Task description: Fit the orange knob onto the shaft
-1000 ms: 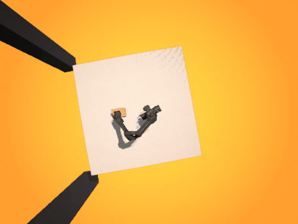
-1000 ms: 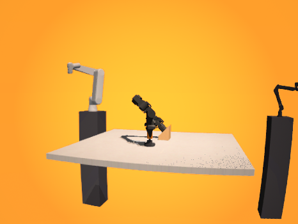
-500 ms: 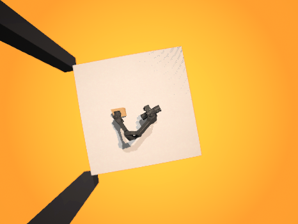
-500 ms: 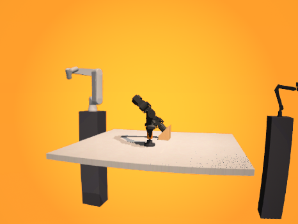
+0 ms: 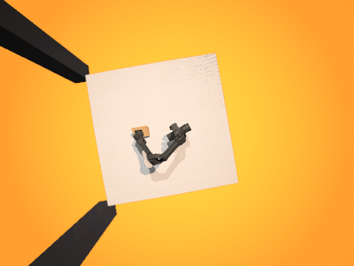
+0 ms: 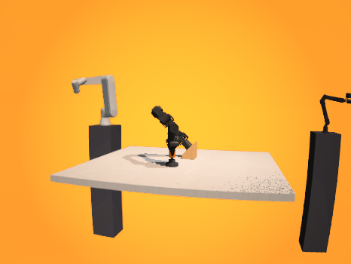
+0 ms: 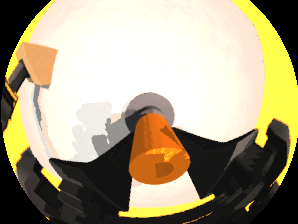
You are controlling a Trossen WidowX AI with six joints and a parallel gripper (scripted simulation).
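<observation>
The orange knob is 2 cm above my gripper tip. From my gripper tip the other things lie so: round dark pedestal (4 cm below).
</observation>
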